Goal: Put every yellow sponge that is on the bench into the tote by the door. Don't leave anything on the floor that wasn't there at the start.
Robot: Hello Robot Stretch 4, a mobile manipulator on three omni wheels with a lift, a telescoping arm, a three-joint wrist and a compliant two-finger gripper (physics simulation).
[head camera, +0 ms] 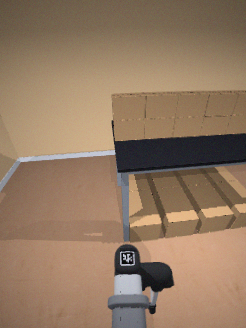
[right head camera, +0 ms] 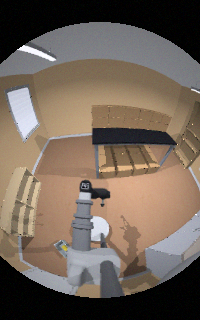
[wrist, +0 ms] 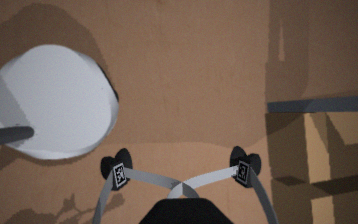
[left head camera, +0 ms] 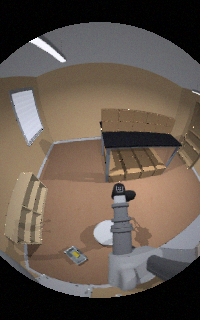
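The bench [head camera: 182,153] [left head camera: 140,140] [right head camera: 132,136] has a black top, grey legs and a brown back panel. No sponge shows on its top in the head views. The grey tote [left head camera: 82,260] [right head camera: 58,245] stands on the floor at the lower left of both side head views, with a yellow sponge [left head camera: 75,254] [right head camera: 64,247] inside it. My gripper [wrist: 180,160] is open and empty, with its two fingertips well apart above the floor. It is in front of the bench and apart from it. In the head view its fingers are mostly hidden behind the wrist.
Several brown boxes [head camera: 182,219] [left head camera: 131,172] [right head camera: 125,169] lie under the bench. A low shelf unit [left head camera: 18,205] [right head camera: 12,195] stands at the left wall. Another shelf stands at the far right. My round white base [left head camera: 103,233] [wrist: 62,102] is near the gripper. A bench leg [wrist: 312,104] shows at the right in the wrist view.
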